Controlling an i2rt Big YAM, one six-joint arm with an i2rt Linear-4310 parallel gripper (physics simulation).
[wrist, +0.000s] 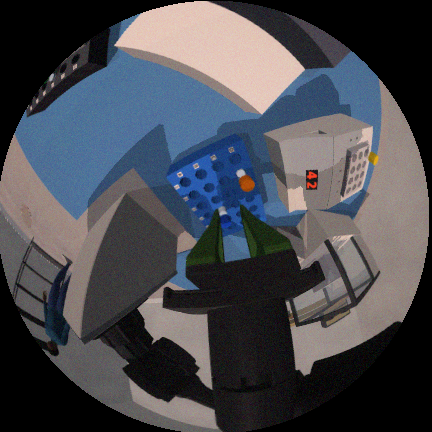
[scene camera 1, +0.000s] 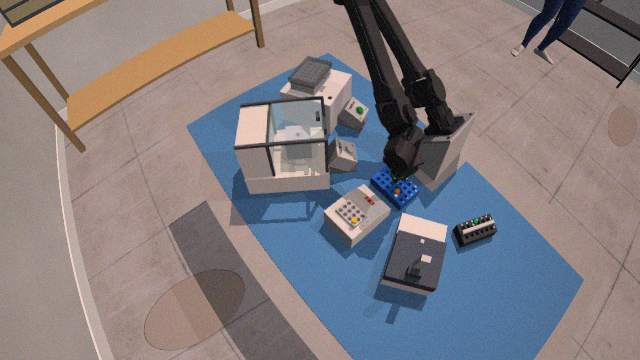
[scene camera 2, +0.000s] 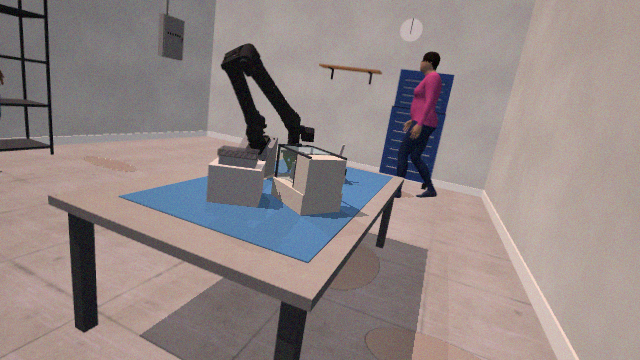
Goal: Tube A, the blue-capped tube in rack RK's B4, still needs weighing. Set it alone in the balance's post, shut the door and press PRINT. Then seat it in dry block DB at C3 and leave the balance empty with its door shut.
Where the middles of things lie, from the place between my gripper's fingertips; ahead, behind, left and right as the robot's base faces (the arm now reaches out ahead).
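Glass-box balance (scene camera 1: 281, 145): 6 cm above my hand, 18 cm ahead of it, 28 cm to the right of it.
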